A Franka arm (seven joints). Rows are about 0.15 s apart.
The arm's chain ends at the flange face. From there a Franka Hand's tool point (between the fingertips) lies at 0.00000 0.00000 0.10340 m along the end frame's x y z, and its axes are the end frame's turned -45 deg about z.
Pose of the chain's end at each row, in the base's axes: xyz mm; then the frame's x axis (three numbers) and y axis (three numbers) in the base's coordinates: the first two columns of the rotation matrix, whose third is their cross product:
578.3 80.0 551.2 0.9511 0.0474 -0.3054 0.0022 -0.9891 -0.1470
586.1 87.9 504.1 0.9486 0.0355 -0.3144 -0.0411 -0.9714 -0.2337
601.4 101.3 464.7 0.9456 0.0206 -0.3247 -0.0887 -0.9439 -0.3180
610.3 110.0 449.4 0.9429 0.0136 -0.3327 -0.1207 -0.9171 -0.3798
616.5 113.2 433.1 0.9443 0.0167 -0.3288 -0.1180 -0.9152 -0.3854
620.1 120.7 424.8 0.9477 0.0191 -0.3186 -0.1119 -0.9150 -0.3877
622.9 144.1 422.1 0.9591 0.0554 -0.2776 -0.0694 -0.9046 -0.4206
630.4 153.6 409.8 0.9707 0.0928 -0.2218 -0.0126 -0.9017 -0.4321
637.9 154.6 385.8 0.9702 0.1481 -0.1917 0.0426 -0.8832 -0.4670
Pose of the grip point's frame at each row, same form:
546.3 94.4 453.9 0.6710 0.7329 -0.1120 0.6741 -0.6659 -0.3199
553.7 112.2 409.0 0.6998 0.7120 -0.0571 0.6417 -0.6618 -0.3876
569.0 135.4 372.6 0.7314 0.6820 -0.0047 0.6059 -0.6529 -0.4545
578.2 151.2 360.2 0.7521 0.6581 0.0333 0.5814 -0.6389 -0.5038
584.7 154.8 343.9 0.7512 0.6590 0.0400 0.5843 -0.6353 -0.5050
589.2 162.4 335.4 0.7493 0.6605 0.0489 0.5910 -0.6335 -0.4994
594.5 187.8 332.8 0.7273 0.6788 0.1011 0.6291 -0.6005 -0.4937
605.6 197.3 319.4 0.6953 0.7032 0.1487 0.6775 -0.5720 -0.4624
613.2 200.6 296.5 0.6559 0.7292 0.1947 0.7162 -0.5198 -0.4658

